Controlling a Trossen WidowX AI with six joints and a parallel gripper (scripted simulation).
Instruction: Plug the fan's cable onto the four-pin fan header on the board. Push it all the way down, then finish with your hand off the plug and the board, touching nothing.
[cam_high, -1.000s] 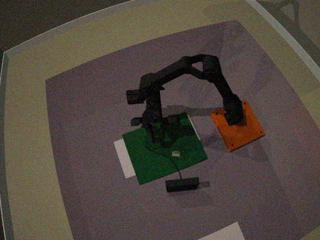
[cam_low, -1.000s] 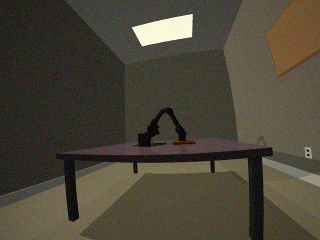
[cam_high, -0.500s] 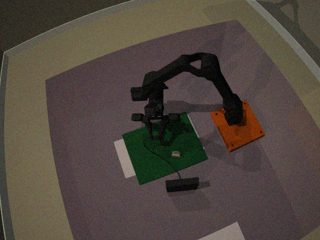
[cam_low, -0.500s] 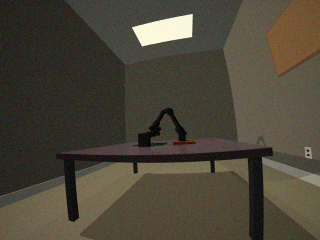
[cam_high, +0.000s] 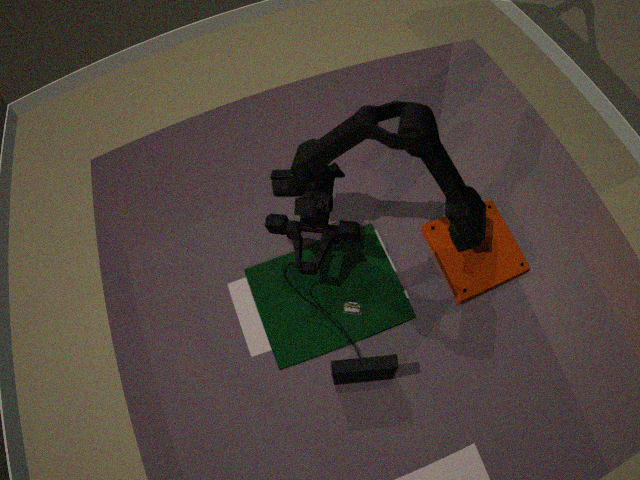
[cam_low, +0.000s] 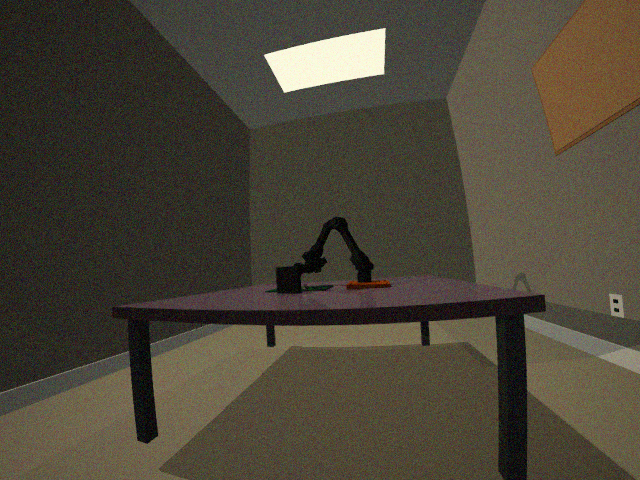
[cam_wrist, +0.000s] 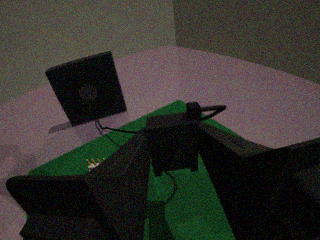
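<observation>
My gripper tip is 1 cm to the left of the dark plug and 1 cm above it. The rest, counted from my gripper tip: black fan: 21 cm to the left, 5 cm behind, 3 cm below; green board: 11 cm below, 3 cm to the left, 3 cm behind; white four-pin fan header: 9 cm below, 8 cm to the left, 7 cm behind.
</observation>
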